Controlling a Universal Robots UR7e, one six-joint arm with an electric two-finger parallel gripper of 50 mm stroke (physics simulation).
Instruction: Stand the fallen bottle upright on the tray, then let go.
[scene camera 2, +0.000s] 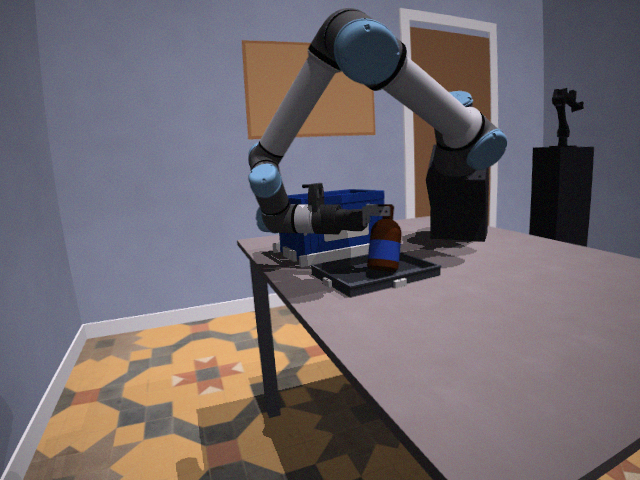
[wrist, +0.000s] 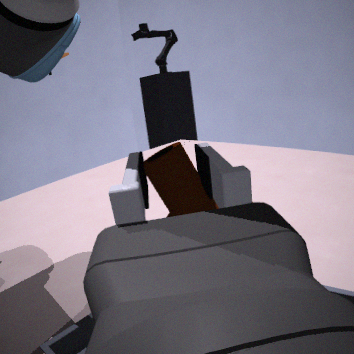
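Pixels of known places: gripper, fingertip midpoint: (scene camera 2: 391, 210) (wrist: 170, 164); arm's base at its link origin: (scene camera 2: 457, 160).
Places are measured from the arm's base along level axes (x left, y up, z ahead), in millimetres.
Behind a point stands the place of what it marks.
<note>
The brown bottle (scene camera 2: 384, 252) @(x 326, y -190, z 348 mm) (wrist: 180, 182) @(x 257, y -109, z 330 mm) with a blue label stands about upright over the tray (scene camera 2: 371, 286) @(x 384, y -246, z 396 mm), neck up, its base inside the rim near the tray floor. Whether the base touches the floor is hard to tell. My gripper (scene camera 2: 383, 210) @(x 263, y -104, z 311 mm) (wrist: 170, 164) @(x 263, y -104, z 311 mm) reaches in level from the left in the scene view and is shut on the bottle's neck. In the wrist view the neck lies between the two fingers and looks slanted; the bottle's body is hidden behind the gripper housing.
A blue crate (scene camera 2: 305, 241) @(x 125, y -194, z 509 mm) stands behind the tray, close to the gripper and wrist. The dark robot pedestal (scene camera 2: 457, 209) @(x -6, y -158, z -4 mm) is at the table's back. A black stand (scene camera 2: 559, 196) (wrist: 169, 110) with a small arm is beyond the table (scene camera 2: 491, 330) @(x 619, y -260, z 253 mm).
</note>
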